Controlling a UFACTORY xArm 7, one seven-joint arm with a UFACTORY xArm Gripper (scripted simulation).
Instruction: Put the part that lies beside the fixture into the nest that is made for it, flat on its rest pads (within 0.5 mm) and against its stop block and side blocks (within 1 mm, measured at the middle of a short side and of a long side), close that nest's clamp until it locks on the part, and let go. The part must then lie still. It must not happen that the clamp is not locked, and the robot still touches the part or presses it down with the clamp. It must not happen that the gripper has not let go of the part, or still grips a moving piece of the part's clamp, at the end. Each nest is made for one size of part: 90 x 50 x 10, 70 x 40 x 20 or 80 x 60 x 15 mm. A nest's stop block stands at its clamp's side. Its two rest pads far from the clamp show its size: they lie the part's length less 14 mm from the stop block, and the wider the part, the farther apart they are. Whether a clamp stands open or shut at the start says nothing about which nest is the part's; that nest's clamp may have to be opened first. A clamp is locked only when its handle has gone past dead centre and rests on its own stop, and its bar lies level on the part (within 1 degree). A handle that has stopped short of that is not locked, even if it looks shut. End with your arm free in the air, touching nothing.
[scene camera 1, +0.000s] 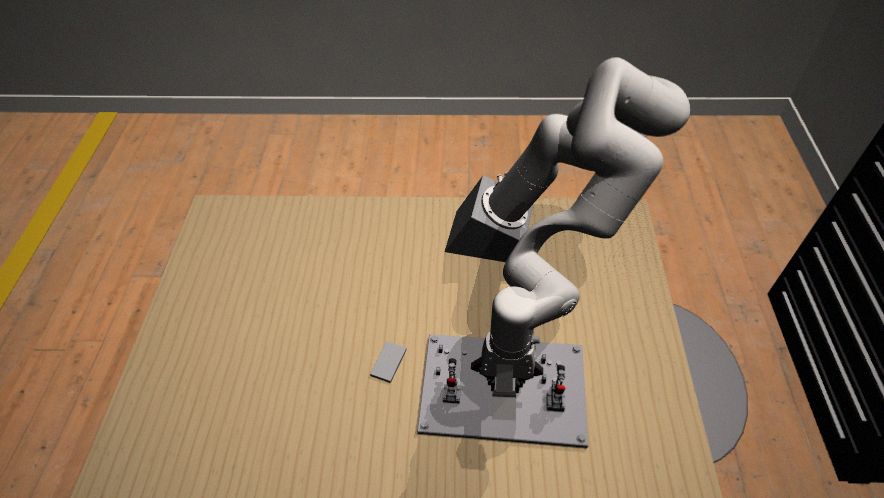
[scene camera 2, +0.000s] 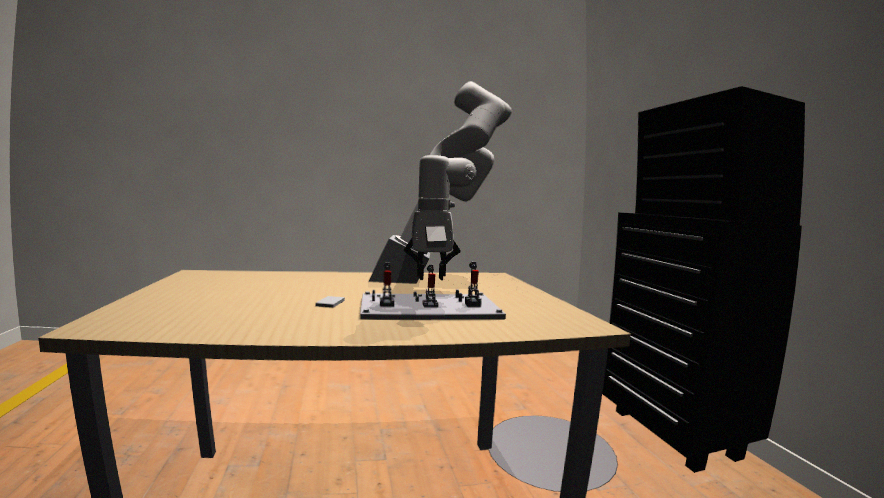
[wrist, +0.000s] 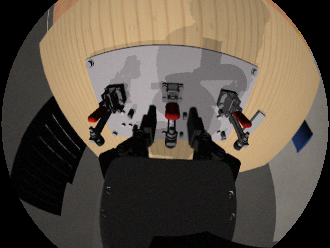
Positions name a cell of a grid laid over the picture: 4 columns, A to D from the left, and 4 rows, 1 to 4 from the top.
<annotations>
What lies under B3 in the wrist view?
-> My gripper.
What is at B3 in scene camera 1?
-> A part.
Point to my gripper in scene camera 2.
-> B3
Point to my gripper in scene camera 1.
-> At C4
</annotations>
